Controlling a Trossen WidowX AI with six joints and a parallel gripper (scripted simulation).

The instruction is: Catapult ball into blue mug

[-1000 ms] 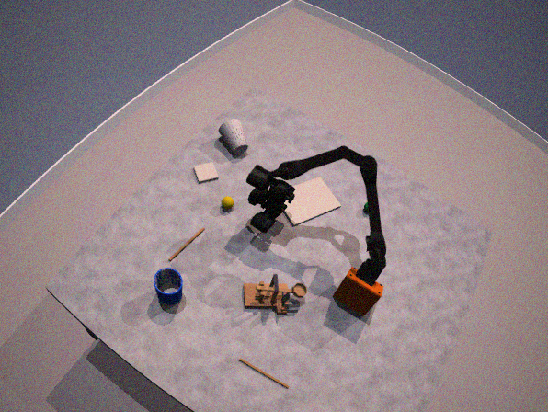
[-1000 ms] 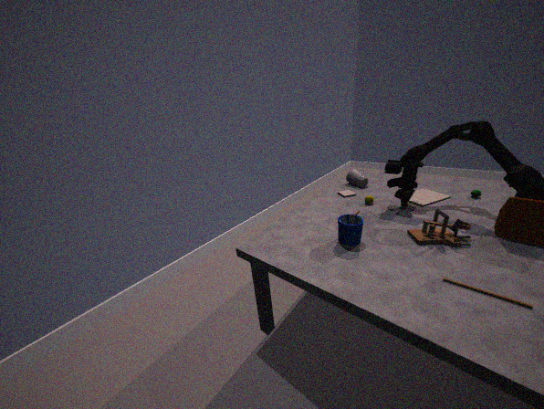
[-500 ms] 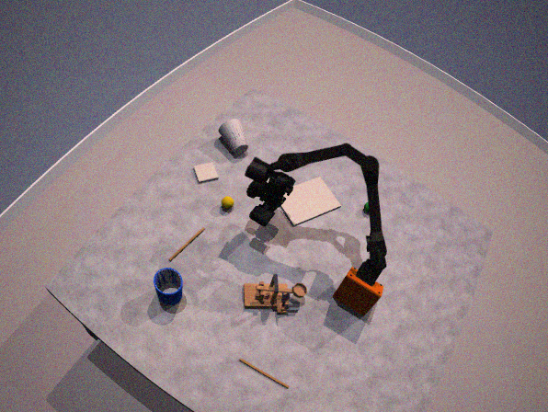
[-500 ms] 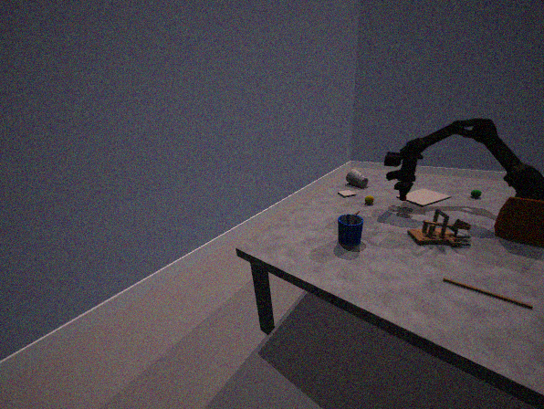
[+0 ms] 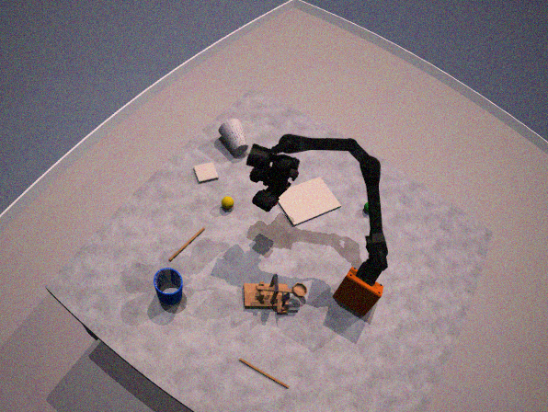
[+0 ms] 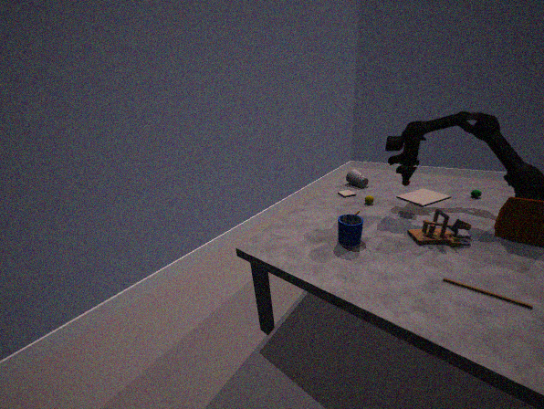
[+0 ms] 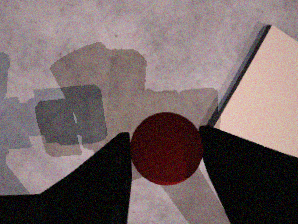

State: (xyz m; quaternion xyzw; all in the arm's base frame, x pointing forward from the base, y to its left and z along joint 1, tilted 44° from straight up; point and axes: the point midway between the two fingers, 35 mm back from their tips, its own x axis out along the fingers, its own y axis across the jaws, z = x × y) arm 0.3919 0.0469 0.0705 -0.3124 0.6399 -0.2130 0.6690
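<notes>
Now: gripper tip 21 cm past the wooden catapult, 20 cm to the right of it and 7 cm above it. The rest, counted from my gripper tip: large flat tile 5 cm behind, 18 cm to the right, 12 cm below; yellow ball 14 cm ahead, 4 cm to the left, 10 cm below; red ball 1 cm above.
</notes>
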